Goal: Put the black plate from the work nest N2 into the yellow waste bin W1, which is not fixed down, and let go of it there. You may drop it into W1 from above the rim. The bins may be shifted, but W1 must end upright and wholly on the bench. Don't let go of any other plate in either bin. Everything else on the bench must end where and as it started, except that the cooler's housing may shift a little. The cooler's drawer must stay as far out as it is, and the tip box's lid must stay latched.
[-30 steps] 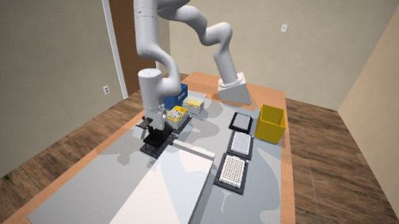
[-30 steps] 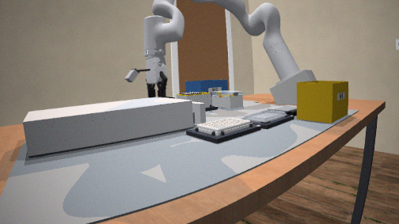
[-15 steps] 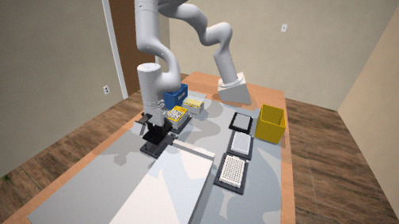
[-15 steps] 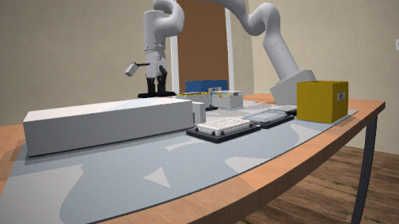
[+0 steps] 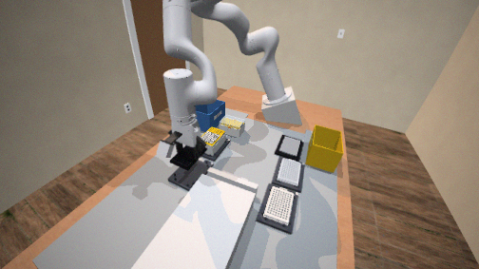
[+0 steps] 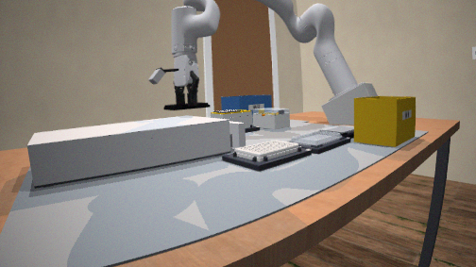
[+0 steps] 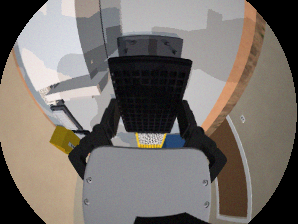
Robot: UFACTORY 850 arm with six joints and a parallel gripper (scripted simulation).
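My gripper is now 110 mm above the dark work nest N2. The rest, counted from my hand: yellow-topped tip box: 190 mm behind, 60 mm below, 10 mm to the right; then black plate: 10 mm below; then long white cooler: 190 mm to the left, 180 mm ahead, 90 mm below.
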